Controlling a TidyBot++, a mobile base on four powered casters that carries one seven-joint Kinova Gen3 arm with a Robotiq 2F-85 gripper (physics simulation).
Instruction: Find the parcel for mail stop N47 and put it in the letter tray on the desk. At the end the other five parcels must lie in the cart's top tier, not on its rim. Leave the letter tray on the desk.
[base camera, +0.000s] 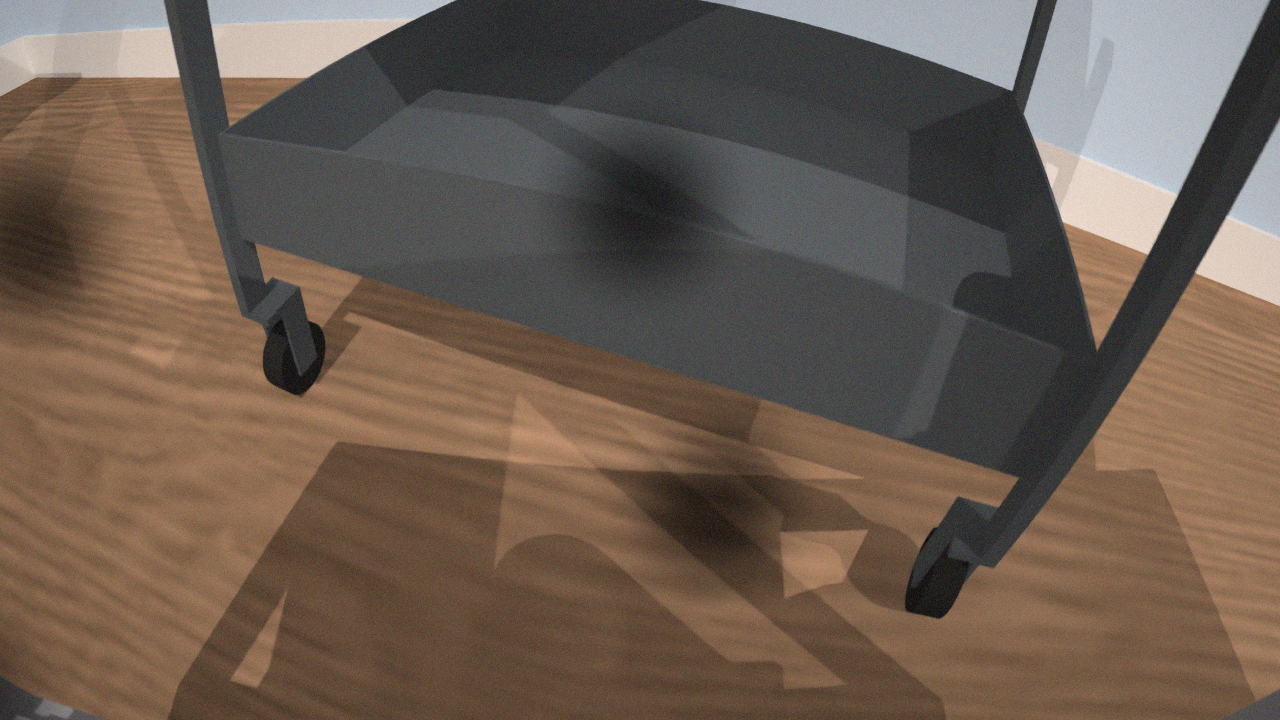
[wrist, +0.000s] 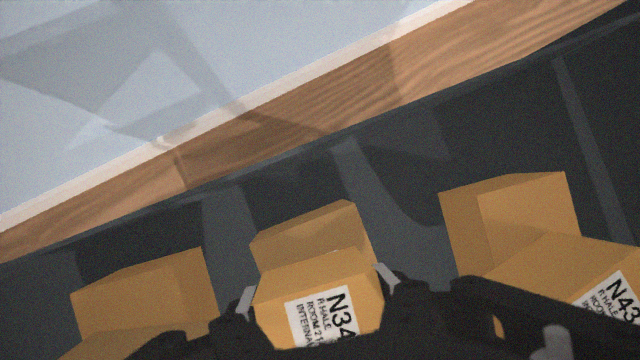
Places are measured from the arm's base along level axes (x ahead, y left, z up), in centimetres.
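Where they show: gripper, fingertip midpoint: (wrist: 318, 294).
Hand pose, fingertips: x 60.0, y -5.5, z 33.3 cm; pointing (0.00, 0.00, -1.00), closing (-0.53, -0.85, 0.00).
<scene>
Things, the pixels of their top centre, and the offset from my fingertips. "pt": a spot on its surface instead. Level surfaces: height alone.
- tan parcel labelled N34, top centre: (wrist: 333, 357) dx -1.3, dy +0.6, dz +3.3 cm
- tan parcel, top centre: (wrist: 333, 302) dx -1.3, dy +0.0, dz -1.7 cm
- parcel labelled N43, top centre: (wrist: 627, 340) dx -8.8, dy -8.6, dz +3.5 cm
- cart's dark grey top tier, surface height: dz -6.7 cm
- cart's lower tier, surface spot: (base camera: 402, 214) pt dx -22.2, dy +15.6, dz -55.7 cm
- wooden floor, surface height: dz -73.0 cm
In the wrist view, a tan parcel labelled N34 (wrist: 367, 295) stands at the bottom middle. My gripper (wrist: 318, 294) is shut on it, with one fingertip at each side. Another tan parcel (wrist: 310, 232) stands right behind it, its label hidden. At the right, a parcel labelled N43 (wrist: 555, 257) leans in front of another parcel (wrist: 530, 212). At the left, one parcel (wrist: 145, 295) stands behind another (wrist: 115, 342), which is partly hidden by the gripper. All stand in the cart's dark grey top tier (wrist: 500, 120). No N47 label is readable. The letter tray and desk do not show.
In the base camera view, the cart's lower tier (base camera: 402, 214) is close ahead, between upright posts (base camera: 1170, 241), with black casters (base camera: 293, 358) (base camera: 935, 577) on the wooden floor (base camera: 107, 429). A pale blue wall (base camera: 1190, 116) (wrist: 75, 45) stands behind the cart.
</scene>
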